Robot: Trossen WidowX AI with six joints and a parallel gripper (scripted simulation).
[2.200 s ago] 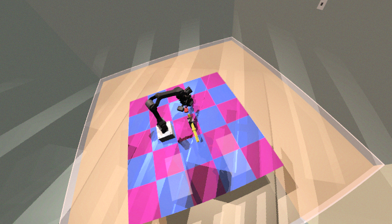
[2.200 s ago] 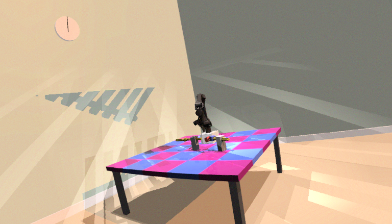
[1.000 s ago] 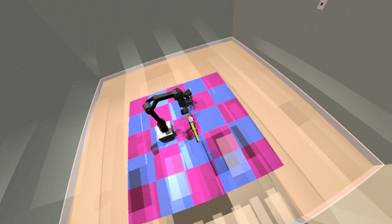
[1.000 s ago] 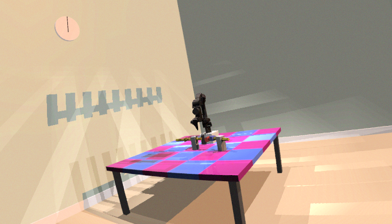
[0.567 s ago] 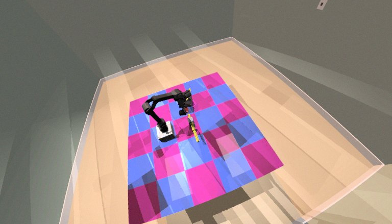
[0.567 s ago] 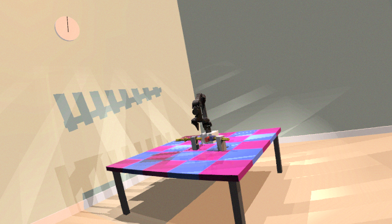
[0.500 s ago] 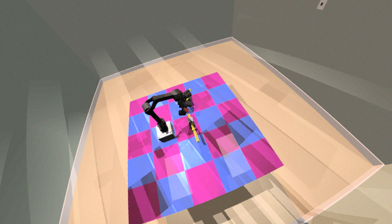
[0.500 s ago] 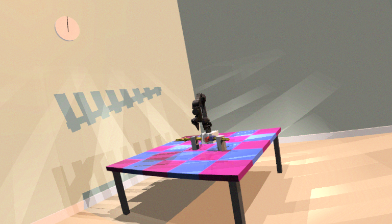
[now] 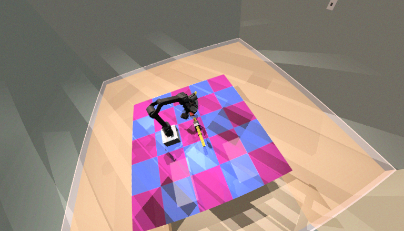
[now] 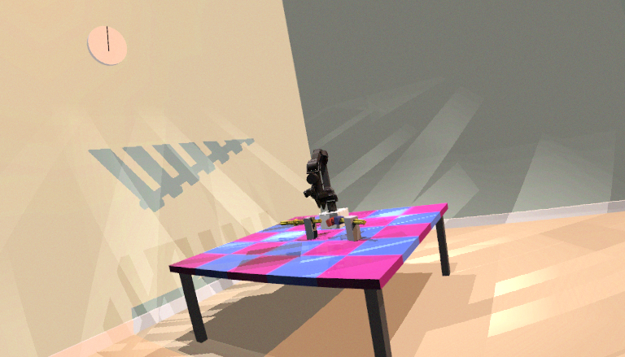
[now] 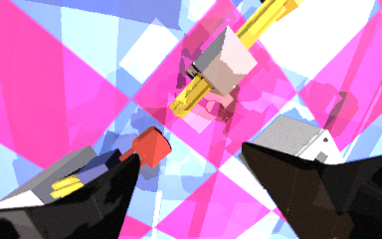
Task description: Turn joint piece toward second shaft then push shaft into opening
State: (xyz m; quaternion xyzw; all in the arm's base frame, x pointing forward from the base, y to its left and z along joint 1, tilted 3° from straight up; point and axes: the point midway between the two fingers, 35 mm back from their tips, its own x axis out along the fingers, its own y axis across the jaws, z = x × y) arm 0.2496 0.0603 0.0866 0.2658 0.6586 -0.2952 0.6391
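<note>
Right now my gripper tip is 2 cm short of the red-orange joint piece, 6 cm to the right of it and 8 cm above it.
</note>
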